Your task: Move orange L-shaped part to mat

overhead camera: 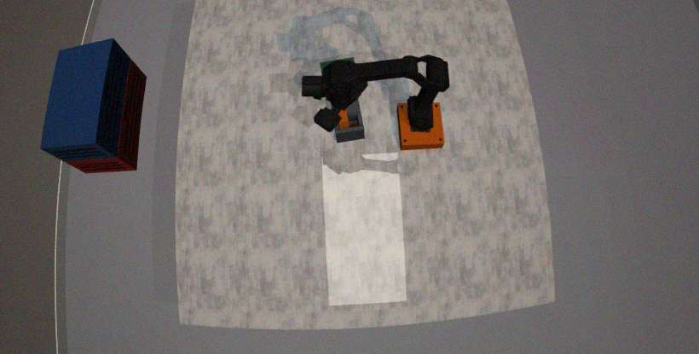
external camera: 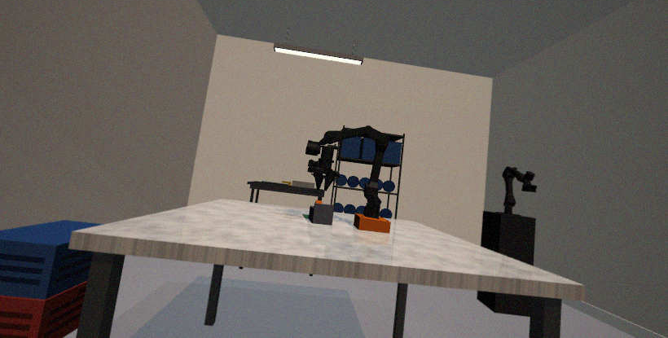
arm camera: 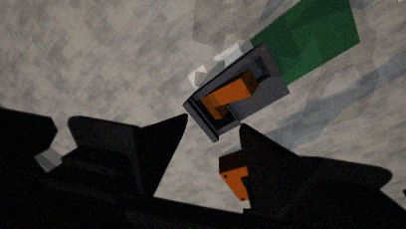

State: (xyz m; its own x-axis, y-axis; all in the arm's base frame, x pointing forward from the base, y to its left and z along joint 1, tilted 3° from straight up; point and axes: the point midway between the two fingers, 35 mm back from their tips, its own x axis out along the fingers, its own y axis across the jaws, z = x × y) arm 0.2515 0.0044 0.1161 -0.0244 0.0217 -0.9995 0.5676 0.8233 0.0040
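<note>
The orange L-shaped part is 20 mm behind my gripper tip, 10 mm to the right of it and 110 mm below it. The rest, counted from my gripper tip: green mat: 20 mm ahead, 190 mm to the right, 160 mm below.
</note>
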